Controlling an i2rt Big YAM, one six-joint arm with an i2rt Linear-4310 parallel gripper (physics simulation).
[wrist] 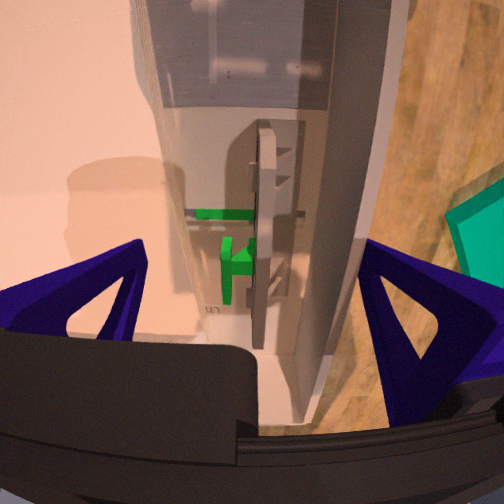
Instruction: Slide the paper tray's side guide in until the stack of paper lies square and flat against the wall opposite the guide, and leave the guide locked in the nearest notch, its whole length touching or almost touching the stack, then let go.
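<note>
In the wrist view I look down into the grey paper tray. The pale stack of paper fills the left of the picture. The grey side guide stands upright in the tray's middle, with a green handle on its left face and a green bar above it. My gripper is open; its two blue fingers sit wide apart, one over the paper at left, one past the tray's right wall. The fingers hold nothing and touch nothing that I can see.
A wooden table top lies to the right of the tray. A teal object sits at the right edge, close to my right finger. The dark gripper body hides the tray's near end.
</note>
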